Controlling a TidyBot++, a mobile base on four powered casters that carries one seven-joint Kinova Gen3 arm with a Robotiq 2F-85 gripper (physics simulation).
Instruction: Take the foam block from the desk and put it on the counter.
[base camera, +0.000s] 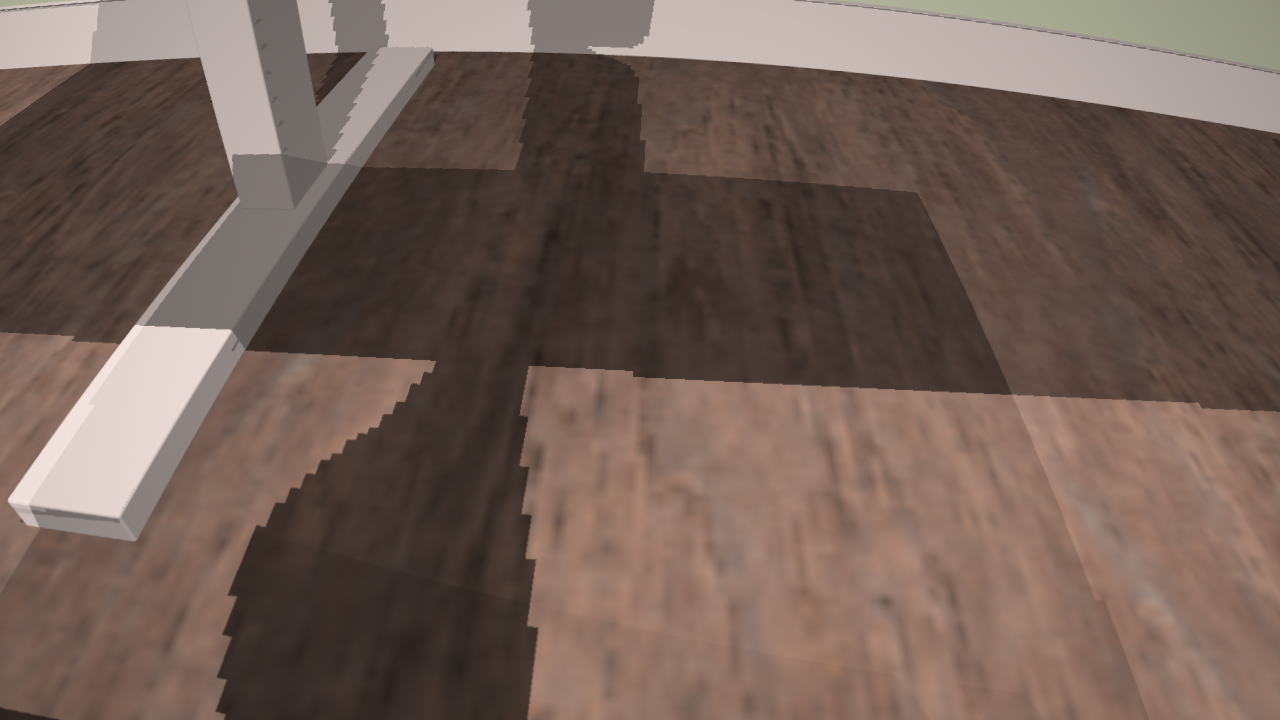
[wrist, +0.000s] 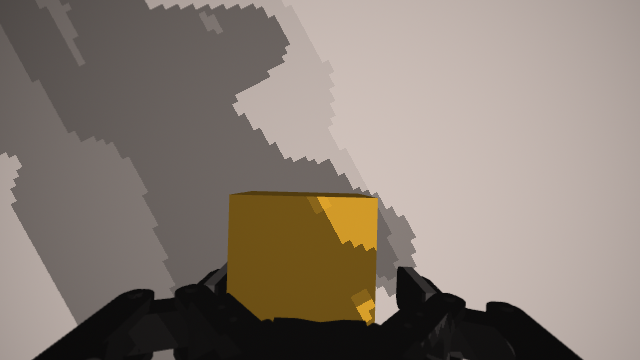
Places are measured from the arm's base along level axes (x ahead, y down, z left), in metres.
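Pixels of known places: gripper, fingertip midpoint: (wrist: 319, 280).
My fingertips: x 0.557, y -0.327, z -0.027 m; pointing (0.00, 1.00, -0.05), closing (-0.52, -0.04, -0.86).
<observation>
Behind a point stands the place of what it marks.
The yellow foam block (wrist: 290, 240) {x 0.591, y -0.368, z -0.030 m} stands on the pale desk top (wrist: 500, 125) {x 0.582, y -0.323, z -0.162 m}, at the lower middle of the wrist view. Its top face is partly shaded. My gripper (wrist: 319, 280) {x 0.557, y -0.327, z -0.027 m} is open, with the block between its fingers. The block is off centre toward the left finger, and its left edge hides part of that fingertip. Whether they touch I cannot tell. A gap shows between the block and the right finger. The block's near end is hidden by the gripper's body. The block, the gripper and the counter do not show in the base camera view.
In the base camera view, a white leg (base camera: 259, 107) {x 0.628, y 0.279, z 0.292 m} rises from a long foot (base camera: 152, 385) at the left, on the brown wooden floor (base camera: 760, 537) {x 0.350, y 0.397, z -0.073 m}. A pale baseboard (base camera: 769, 44) {x 1.064, y 0.370, z -0.157 m} runs along the back. Dark shadows cross the floor and the desk top.
</observation>
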